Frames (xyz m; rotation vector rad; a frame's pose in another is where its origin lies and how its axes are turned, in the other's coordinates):
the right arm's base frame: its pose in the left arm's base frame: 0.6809 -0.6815 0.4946 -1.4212 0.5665 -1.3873
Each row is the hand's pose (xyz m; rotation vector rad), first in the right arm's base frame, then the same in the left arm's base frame.
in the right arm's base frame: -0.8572 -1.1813 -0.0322 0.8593 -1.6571 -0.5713
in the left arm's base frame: 0.0898 0.4827 1.1476 -1.4496 -1.3902 -0.2815
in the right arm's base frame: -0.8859 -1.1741 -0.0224 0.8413 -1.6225 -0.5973
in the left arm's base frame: 0.0946 0.5083 1.1306 -1.4697 -1.3832 -0.3267
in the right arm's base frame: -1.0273 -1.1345 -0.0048 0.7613 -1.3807 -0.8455
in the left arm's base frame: 0.0916 0.6228 1.0369 -1.5696 -1.4126 -0.6748
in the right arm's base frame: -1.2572 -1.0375 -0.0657 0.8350 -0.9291 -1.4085
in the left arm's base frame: 0.0143 0.7671 0.8390 -1.4545 -1.7074 -1.3505
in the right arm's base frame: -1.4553 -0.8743 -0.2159 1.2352 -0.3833 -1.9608
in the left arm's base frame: -0.1175 0.8298 0.5800 -0.7426 -2.1620 -1.9270
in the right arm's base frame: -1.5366 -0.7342 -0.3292 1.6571 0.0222 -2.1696
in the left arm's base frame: -0.1965 0.8117 0.3996 0.0163 -2.3489 -2.0704
